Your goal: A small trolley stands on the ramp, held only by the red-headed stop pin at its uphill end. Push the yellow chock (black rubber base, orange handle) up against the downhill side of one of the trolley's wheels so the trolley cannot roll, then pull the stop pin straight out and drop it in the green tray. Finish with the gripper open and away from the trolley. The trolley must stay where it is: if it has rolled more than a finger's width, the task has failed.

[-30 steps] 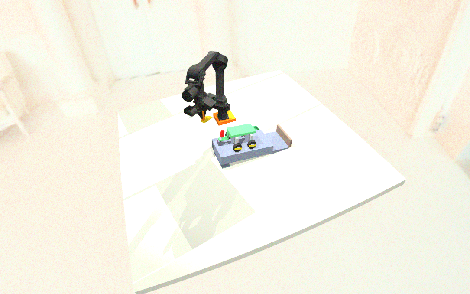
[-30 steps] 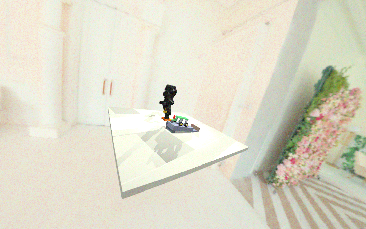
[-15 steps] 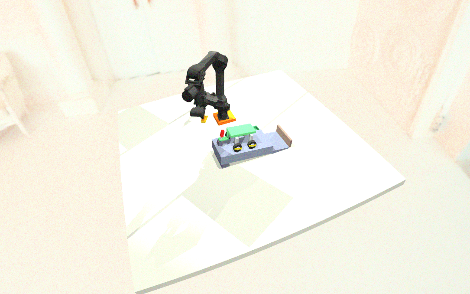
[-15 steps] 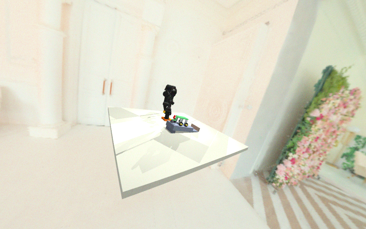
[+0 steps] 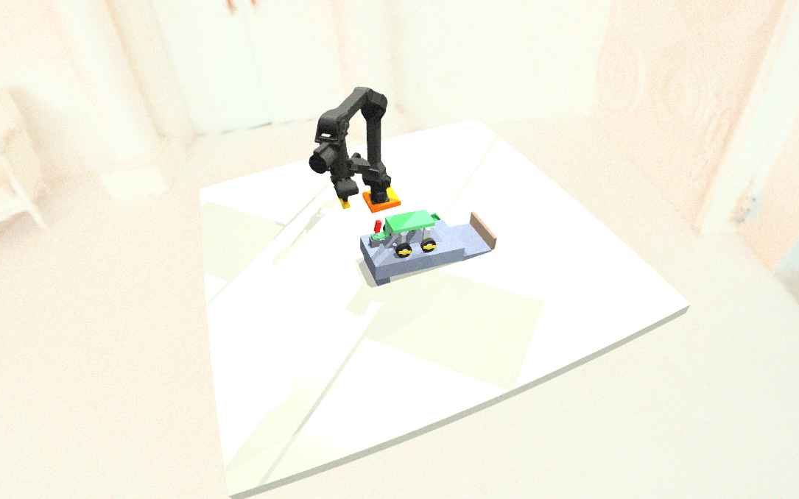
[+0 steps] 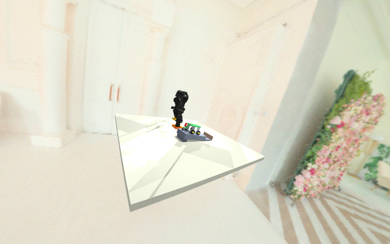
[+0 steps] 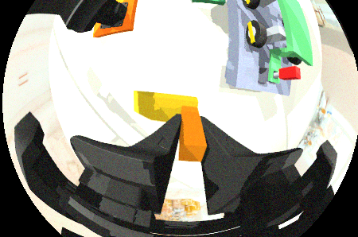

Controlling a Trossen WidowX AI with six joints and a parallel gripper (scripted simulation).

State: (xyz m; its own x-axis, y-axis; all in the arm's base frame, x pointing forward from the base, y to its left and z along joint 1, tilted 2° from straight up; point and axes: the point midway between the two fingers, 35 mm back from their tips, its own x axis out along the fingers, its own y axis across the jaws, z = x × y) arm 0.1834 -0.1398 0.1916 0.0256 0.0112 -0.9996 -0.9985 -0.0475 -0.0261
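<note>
Right now my gripper tip is 13 cm short of the red-headed stop pin, 6 cm to the right of it and 5 cm above it. From my gripper tip the other things lie so: grey-blue ramp (16 cm to the left, 14 cm ahead, 13 cm below); yellow chock (2 cm behind, 1 cm below); trolley (16 cm to the left, 14 cm ahead, 6 cm below).
</note>
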